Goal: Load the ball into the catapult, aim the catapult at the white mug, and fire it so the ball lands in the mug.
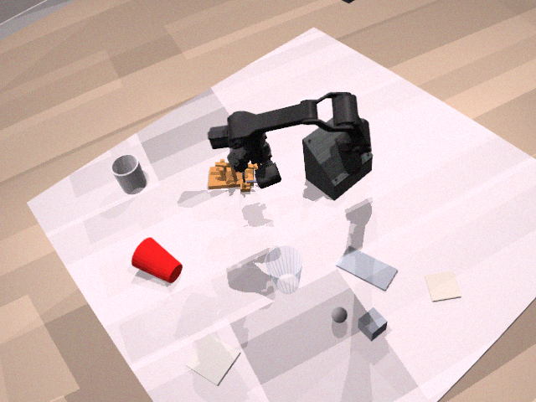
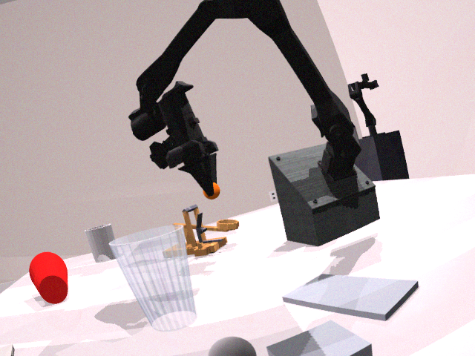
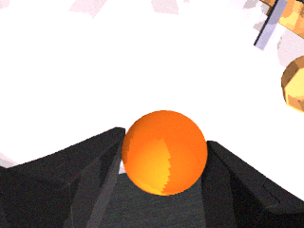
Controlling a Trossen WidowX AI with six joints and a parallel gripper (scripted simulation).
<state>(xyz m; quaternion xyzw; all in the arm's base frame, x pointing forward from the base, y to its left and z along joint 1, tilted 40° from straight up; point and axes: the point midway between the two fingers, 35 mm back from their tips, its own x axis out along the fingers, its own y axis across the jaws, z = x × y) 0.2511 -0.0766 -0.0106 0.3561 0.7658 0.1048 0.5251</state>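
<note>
Right now the wooden catapult is 130 mm to the right of my gripper tip, 80 mm below it and 10 mm ahead of it. The rest, counted from my gripper tip: orange ball: 10 mm above; clear ribbed cup: 230 mm to the left, 150 mm ahead, 100 mm below; grey slab: 350 mm to the left, 130 mm below, 30 mm behind.
</note>
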